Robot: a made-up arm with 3 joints. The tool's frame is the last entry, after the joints.
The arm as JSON. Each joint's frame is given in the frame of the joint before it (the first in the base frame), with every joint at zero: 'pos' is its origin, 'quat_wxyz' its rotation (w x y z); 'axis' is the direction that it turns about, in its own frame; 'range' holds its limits. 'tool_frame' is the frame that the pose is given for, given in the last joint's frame.
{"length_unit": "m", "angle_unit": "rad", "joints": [
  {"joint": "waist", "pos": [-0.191, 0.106, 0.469], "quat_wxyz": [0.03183, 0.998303, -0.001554, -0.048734], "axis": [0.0, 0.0, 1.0], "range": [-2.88, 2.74]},
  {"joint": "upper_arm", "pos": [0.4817, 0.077, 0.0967], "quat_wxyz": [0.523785, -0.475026, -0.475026, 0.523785], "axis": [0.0, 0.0, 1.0], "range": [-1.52, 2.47]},
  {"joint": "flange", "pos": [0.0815, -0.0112, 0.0], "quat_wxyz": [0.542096, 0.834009, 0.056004, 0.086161], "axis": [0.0, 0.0, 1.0], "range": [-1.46, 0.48]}
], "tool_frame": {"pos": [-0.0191, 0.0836, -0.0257], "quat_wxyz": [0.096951, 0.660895, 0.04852, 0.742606]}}
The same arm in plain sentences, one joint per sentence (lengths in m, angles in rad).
The arm has three revolute joints in a row. What follows holds with every joint at zero, and every direction is one of the base frame's. Joint 1 lies 0.191 m along -x and 0.106 m along +y and 0.469 m along +z from the base frame's origin and turns about the direction (-0.097402, -0.063402, -0.993224), from -2.88 to 2.74 rad. Joint 2 lies 0.47 m along +x and 0.086 m along -y and 0.138 m along -z from joint 1 and turns about -x, from -1.52 to 2.47 rad. Joint 3 lies 0.082 m along -y and 0.006 m along -z from joint 2 and turns about the direction (0.397416, -0.26101, -0.879735), from -1.46 to 0.48 rad. The tool frame, which is the frame that the pose is given for, lies 0.085 m along -x and 0.023 m along +y and 0.016 m along -z from joint 3; its axes are the base frame's turned by roll 0.8885, pitch 1.3106 and yaw -0.648 rad (as in URDF: about the fixed x, then y, then z).
